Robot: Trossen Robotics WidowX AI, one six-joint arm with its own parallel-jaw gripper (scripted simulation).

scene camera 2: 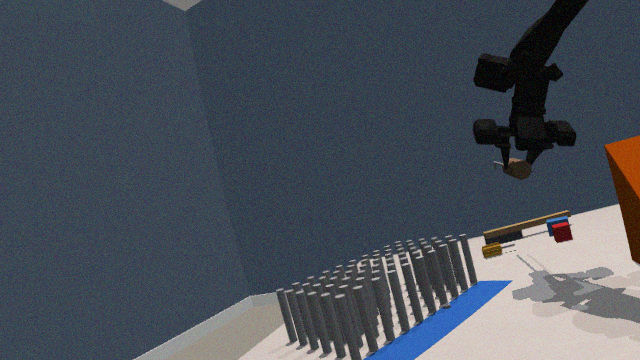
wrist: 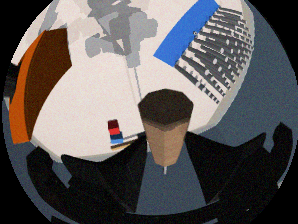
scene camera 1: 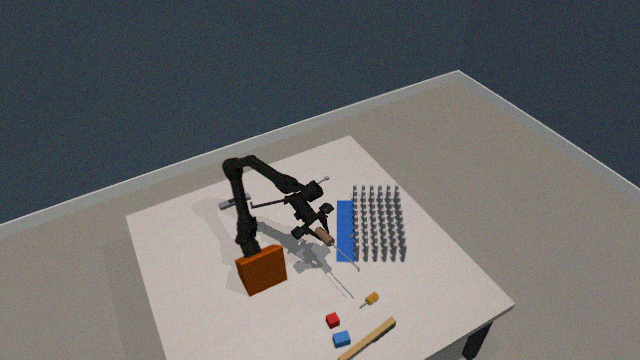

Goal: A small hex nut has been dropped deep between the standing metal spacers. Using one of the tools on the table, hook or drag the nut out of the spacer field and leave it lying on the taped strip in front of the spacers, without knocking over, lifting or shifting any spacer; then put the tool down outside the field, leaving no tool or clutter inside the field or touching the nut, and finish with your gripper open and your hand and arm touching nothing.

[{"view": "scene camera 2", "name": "my gripper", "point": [515, 168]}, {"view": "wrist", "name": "my gripper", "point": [165, 137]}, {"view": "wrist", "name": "hook tool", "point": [165, 114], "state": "held by my gripper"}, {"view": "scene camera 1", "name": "my gripper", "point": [324, 236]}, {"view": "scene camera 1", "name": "blue taped strip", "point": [345, 224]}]
